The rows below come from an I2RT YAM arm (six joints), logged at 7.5 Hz.
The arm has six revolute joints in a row. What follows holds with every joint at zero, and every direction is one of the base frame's.
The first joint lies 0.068 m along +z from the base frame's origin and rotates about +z.
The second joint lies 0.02 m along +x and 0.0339 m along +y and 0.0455 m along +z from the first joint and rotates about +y.
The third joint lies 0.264 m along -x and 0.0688 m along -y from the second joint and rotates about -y.
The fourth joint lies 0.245 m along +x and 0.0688 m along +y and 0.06 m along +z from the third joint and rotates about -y.
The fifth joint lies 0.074 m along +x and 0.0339 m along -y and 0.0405 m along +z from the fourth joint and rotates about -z.
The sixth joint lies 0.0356 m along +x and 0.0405 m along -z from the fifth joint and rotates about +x.
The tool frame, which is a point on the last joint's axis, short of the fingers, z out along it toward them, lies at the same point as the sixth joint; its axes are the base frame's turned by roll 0, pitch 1.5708 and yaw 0 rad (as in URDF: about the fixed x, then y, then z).
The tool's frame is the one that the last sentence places.
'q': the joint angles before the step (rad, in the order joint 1, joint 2, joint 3, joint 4, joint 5, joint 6). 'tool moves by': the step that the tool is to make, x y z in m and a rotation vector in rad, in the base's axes. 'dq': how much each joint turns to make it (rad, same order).
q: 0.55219, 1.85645, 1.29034, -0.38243, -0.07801, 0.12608
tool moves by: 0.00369, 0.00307, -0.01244, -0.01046, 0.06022, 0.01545
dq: -0.00077, 0.04693, 0.02480, -0.03472, -0.02785, -0.00077
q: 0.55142, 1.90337, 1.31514, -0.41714, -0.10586, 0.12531
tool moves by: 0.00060, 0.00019, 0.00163, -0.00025, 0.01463, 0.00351
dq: -0.00115, 0.00343, 0.01449, -0.02366, -0.00878, 0.00000
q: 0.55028, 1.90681, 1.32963, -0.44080, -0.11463, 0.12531
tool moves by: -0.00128, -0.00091, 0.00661, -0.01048, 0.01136, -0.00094
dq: 0.00000, -0.00953, 0.01834, -0.04312, 0.00305, -0.00075
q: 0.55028, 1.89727, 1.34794, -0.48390, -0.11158, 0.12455
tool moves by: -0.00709, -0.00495, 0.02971, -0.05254, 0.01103, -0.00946
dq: 0.00228, -0.04885, 0.06598, -0.15259, 0.03967, -0.00916
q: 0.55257, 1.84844, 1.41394, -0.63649, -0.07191, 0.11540
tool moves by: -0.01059, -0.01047, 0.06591, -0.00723, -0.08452, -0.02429
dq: -0.00381, -0.09955, 0.12475, -0.15639, 0.05379, -0.00801
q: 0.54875, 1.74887, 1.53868, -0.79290, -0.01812, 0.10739
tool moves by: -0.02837, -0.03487, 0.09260, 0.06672, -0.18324, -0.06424
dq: -0.04006, -0.17016, 0.13540, -0.11368, 0.04234, -0.00230
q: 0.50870, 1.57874, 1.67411, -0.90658, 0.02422, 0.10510
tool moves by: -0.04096, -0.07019, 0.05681, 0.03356, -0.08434, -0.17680
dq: -0.15144, -0.18004, 0.05686, -0.14686, 0.02175, 0.01411
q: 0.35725, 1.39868, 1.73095, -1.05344, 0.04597, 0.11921
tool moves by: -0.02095, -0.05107, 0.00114, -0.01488, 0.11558, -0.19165
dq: -0.17280, -0.05990, 0.00457, -0.18082, 0.00191, 0.02518
